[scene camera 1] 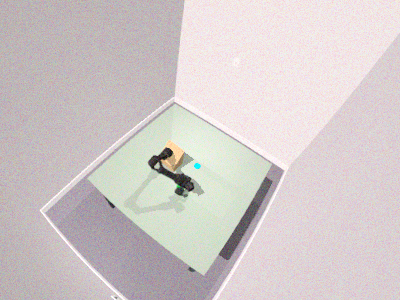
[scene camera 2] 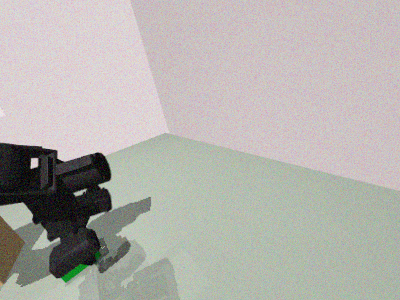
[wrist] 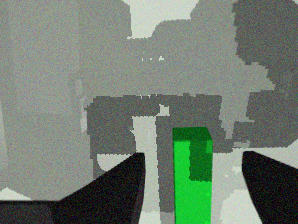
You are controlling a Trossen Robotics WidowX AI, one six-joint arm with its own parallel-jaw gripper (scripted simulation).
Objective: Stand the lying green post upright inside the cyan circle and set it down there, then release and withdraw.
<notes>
In view: the gripper (scene camera 2: 92,255).
The gripper also shows in the wrist view (wrist: 192,161).
</notes>
